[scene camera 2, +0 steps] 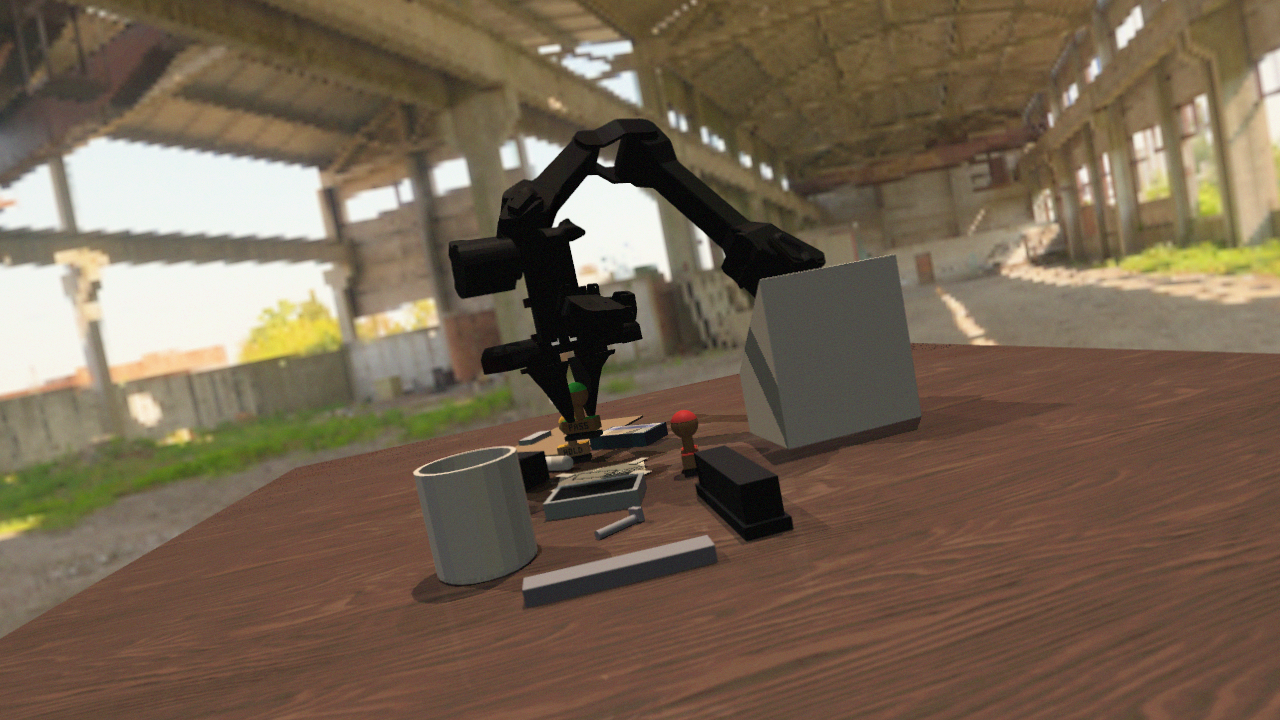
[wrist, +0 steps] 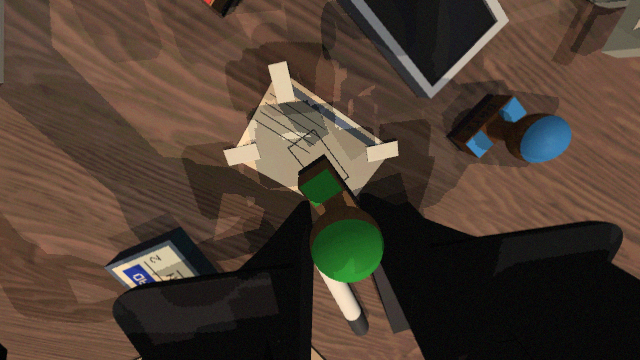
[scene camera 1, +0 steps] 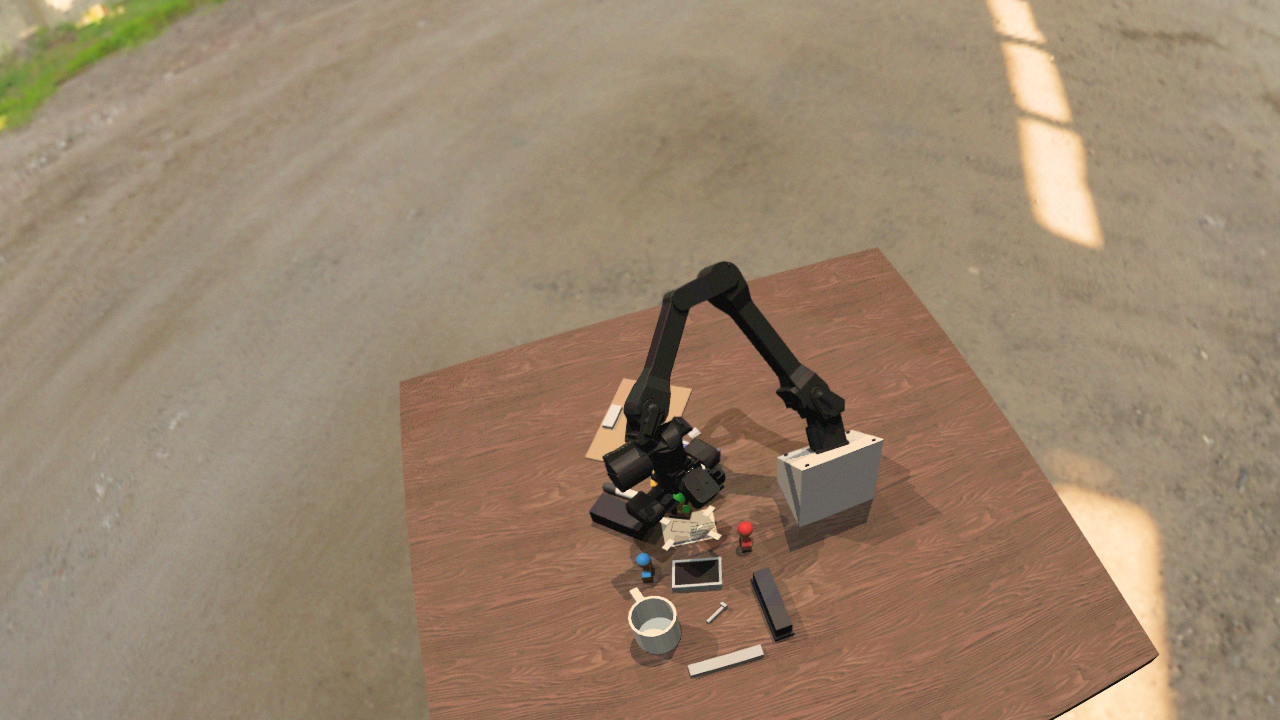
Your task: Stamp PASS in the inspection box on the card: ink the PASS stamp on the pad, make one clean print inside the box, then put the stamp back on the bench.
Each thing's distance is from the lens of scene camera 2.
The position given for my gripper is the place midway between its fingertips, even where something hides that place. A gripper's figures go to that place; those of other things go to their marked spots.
my gripper (scene camera 2: 581, 419): 74 cm
green-knobbed stamp (scene camera 2: 584, 427): 74 cm
red-knobbed stamp (scene camera 2: 684, 424): 67 cm
mug (scene camera 2: 475, 507): 50 cm
The marked spots on the red-knobbed stamp and the mug are 26 cm apart.
